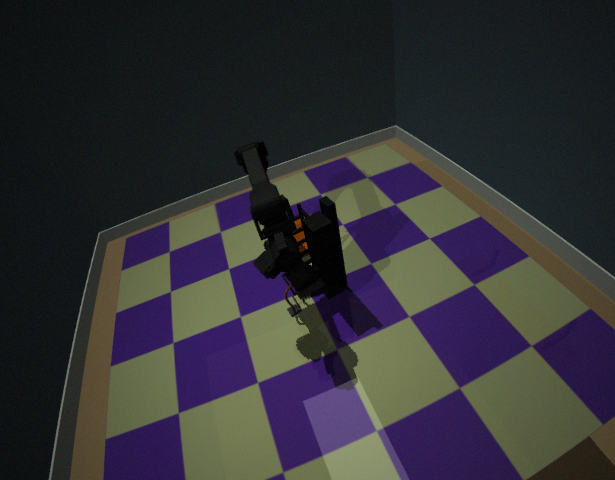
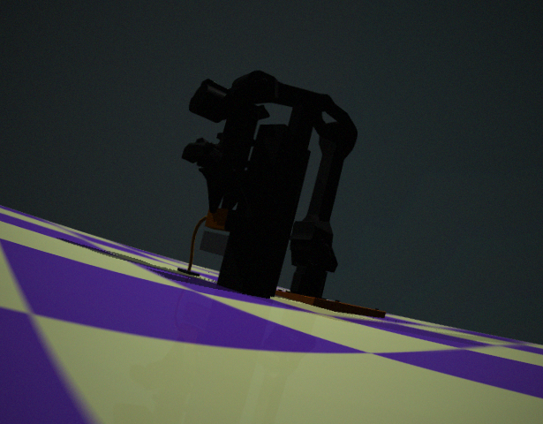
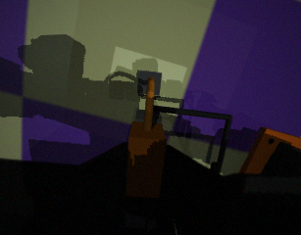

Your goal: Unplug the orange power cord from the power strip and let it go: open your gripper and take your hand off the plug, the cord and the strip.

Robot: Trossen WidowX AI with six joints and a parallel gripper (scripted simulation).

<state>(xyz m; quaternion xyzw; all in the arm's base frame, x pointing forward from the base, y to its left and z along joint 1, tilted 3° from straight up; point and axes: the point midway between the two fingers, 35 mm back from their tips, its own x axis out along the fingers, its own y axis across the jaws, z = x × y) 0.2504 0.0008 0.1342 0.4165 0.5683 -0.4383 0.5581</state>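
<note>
Right now my gripper tip is 30 mm to the right of the orange plug and 10 mm past it.
</note>
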